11 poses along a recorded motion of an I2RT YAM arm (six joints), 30 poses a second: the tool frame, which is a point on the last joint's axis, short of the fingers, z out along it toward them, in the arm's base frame.
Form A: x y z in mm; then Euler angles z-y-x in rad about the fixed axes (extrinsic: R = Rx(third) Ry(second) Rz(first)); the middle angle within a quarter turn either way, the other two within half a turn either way.
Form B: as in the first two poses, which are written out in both.
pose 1, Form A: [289.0 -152.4 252.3 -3.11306 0.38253 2.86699]
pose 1, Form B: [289.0 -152.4 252.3 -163.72 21.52 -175.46]
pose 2, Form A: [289.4 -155.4 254.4 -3.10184 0.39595 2.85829]
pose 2, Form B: [289.4 -155.4 254.4 -163.37 22.40 -175.68]
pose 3, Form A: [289.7 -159.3 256.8 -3.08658 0.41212 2.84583]
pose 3, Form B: [289.7 -159.3 256.8 -162.88 23.49 -176.00]
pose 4, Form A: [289.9 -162.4 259.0 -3.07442 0.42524 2.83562]
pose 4, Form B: [289.9 -162.4 259.0 -162.48 24.38 -176.22]
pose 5, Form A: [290.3 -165.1 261.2 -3.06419 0.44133 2.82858]
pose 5, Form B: [290.3 -165.1 261.2 -162.24 25.40 -176.35]
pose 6, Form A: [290.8 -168.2 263.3 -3.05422 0.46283 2.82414]
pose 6, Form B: [290.8 -168.2 263.3 -162.14 26.73 -176.41]
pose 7, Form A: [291.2 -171.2 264.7 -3.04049 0.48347 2.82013]
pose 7, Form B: [291.2 -171.2 264.7 -162.19 28.08 -176.73]
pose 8, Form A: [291.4 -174.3 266.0 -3.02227 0.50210 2.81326]
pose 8, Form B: [291.4 -174.3 266.0 -162.23 29.39 -177.28]
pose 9, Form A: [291.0 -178.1 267.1 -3.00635 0.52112 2.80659]
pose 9, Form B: [291.0 -178.1 267.1 -162.24 30.68 -177.68]
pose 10, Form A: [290.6 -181.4 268.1 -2.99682 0.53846 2.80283]
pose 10, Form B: [290.6 -181.4 268.1 -162.26 31.77 -177.80]
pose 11, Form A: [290.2 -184.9 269.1 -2.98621 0.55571 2.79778]
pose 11, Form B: [290.2 -184.9 269.1 -162.24 32.88 -177.95]
